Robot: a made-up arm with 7 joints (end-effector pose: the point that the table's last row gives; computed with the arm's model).
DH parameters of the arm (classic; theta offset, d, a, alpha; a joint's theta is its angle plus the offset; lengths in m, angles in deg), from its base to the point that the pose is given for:
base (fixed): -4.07 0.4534 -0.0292 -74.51
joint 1: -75.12 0.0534 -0.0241 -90
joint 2: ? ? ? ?
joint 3: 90 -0.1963 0.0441 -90
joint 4: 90 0.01 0.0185 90
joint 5: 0 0.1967 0.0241 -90
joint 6: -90 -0.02 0.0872 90
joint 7: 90 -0.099 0 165.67
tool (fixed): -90.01 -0.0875 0 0
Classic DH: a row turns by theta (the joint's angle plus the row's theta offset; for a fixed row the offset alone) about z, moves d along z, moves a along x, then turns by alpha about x.
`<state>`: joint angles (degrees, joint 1 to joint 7).
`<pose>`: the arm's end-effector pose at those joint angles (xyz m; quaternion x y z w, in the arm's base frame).
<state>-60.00 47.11 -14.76 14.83 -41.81 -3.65 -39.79</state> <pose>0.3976 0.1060 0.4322 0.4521 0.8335 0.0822 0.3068</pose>
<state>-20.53 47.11 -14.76 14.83 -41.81 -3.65 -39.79</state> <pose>0.2716 0.1827 0.1884 0.3841 0.9230 -0.0224 0.0003</pose>
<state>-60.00 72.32 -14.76 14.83 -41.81 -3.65 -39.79</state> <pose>0.3633 0.2190 0.5064 0.3589 0.8524 0.2751 0.2625</pose>
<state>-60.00 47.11 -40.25 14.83 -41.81 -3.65 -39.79</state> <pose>0.3866 0.0382 0.3224 0.5779 0.7985 0.1087 0.1292</pose>
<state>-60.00 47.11 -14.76 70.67 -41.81 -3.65 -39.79</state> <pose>0.3536 0.2873 0.2603 0.1200 0.9926 -0.0125 0.0097</pose>
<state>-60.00 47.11 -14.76 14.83 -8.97 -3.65 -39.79</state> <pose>0.4005 0.1244 0.4375 0.4150 0.8059 0.3537 0.2309</pose>
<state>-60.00 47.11 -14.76 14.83 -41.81 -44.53 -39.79</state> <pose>0.3675 0.1048 0.4725 0.4254 0.6559 0.1532 0.6045</pose>
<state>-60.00 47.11 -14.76 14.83 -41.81 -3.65 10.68</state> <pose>0.3900 0.0899 0.4271 0.0322 0.9320 0.0356 0.3592</pose>
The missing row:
joint 2: 74 -0.0237 0.01 90
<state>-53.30 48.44 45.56 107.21 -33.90 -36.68 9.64</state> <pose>0.2215 0.3274 0.1807 -0.6565 0.7354 -0.1458 0.0839</pose>
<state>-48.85 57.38 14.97 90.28 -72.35 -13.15 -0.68</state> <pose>0.2258 0.3985 0.2492 -0.5757 0.7746 -0.2177 0.1453</pose>
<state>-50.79 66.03 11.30 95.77 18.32 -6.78 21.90</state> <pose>0.1505 0.4441 0.2613 0.4480 -0.7263 -0.4800 0.2035</pose>
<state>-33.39 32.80 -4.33 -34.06 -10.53 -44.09 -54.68</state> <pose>0.2228 0.0325 0.4674 0.5533 0.3984 0.3343 0.6507</pose>
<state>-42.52 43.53 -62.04 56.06 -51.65 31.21 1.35</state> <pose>0.2000 0.2015 0.0708 -0.0072 -0.8203 -0.2480 0.5154</pose>
